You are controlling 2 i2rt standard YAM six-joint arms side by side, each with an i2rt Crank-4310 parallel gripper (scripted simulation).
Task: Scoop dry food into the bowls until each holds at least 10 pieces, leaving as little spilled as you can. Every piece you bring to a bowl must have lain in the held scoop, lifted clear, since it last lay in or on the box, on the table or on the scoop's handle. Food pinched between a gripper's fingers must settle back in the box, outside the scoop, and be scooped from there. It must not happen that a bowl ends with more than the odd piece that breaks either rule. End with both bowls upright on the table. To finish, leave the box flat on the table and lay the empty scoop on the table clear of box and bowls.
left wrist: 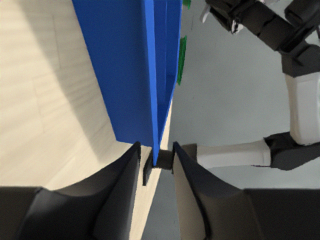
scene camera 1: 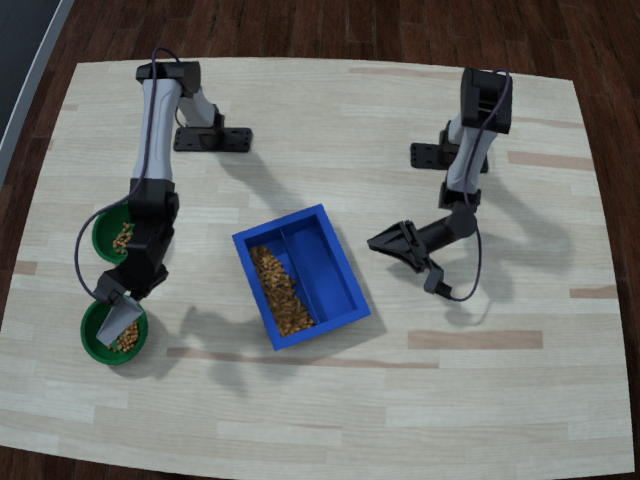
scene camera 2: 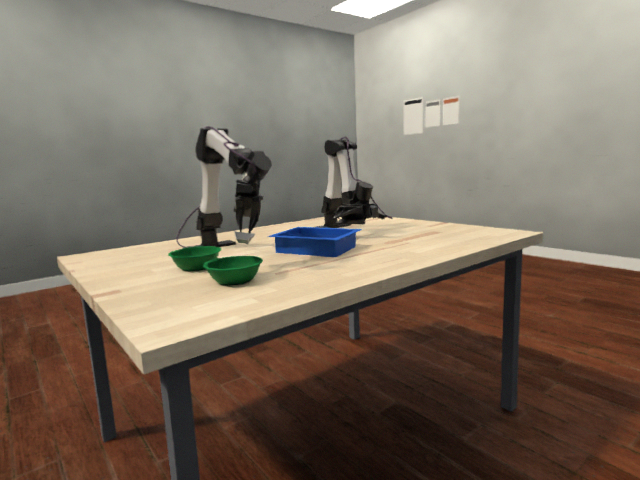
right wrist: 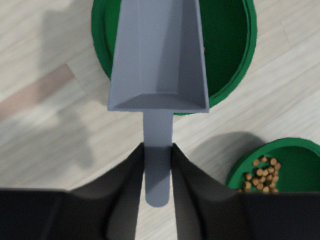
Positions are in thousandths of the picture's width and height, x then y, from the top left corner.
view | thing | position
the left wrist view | my left gripper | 489, 602
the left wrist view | blue box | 423, 240
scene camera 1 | my left gripper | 576, 511
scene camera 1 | blue box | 502, 564
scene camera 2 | my right gripper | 382, 495
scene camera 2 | blue box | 515, 505
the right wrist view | my right gripper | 495, 606
